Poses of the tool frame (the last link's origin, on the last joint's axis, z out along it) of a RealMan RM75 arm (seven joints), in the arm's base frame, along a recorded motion.
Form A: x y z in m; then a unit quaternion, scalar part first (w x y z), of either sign.
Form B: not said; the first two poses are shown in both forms.
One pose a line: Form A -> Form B
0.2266 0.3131 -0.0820 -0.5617 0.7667 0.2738 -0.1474 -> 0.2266 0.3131 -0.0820 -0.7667 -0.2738 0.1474 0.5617
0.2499 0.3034 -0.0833 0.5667 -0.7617 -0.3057 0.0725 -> 0.2499 0.3034 -0.0833 -0.7617 -0.3057 0.0725 0.5667
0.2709 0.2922 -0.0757 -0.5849 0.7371 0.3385 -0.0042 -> 0.2709 0.2922 -0.0757 -0.7371 -0.3385 0.0042 0.5849
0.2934 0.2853 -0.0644 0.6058 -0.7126 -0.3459 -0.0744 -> 0.2934 0.2853 -0.0644 -0.7126 -0.3459 -0.0744 0.6058
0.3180 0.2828 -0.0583 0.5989 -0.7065 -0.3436 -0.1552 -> 0.3180 0.2828 -0.0583 -0.7065 -0.3436 -0.1552 0.5989
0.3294 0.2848 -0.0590 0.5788 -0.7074 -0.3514 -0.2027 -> 0.3294 0.2848 -0.0590 -0.7074 -0.3514 -0.2027 0.5788
